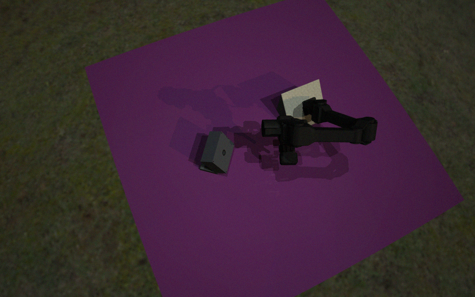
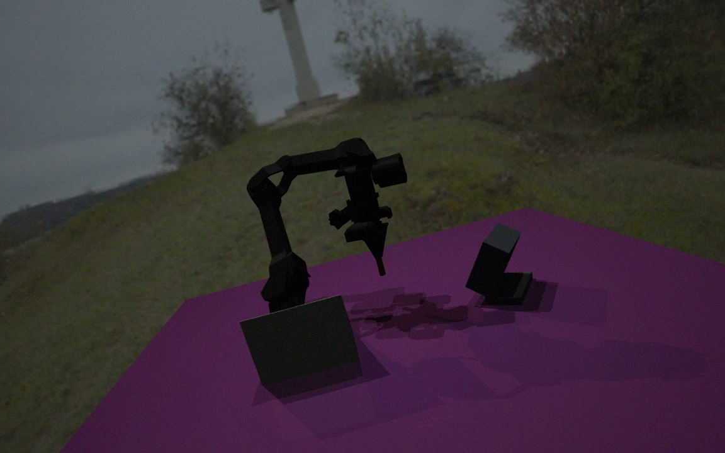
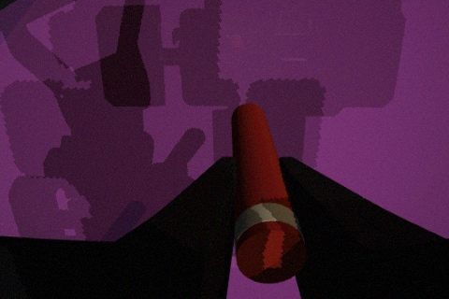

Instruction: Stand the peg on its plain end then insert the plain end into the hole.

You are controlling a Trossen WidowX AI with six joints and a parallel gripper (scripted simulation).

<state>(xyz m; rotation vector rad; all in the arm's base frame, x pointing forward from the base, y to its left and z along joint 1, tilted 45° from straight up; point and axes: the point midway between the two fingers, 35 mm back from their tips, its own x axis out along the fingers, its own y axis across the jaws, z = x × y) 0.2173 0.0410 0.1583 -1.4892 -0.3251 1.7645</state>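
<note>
The grey sloped panel is 230 mm ahead of my gripper tip, 100 mm to the right of it and 40 mm below it. Round my gripper tip: red peg: 20 mm above; dark foot: 250 mm ahead, 120 mm to the right, 110 mm below.
</note>
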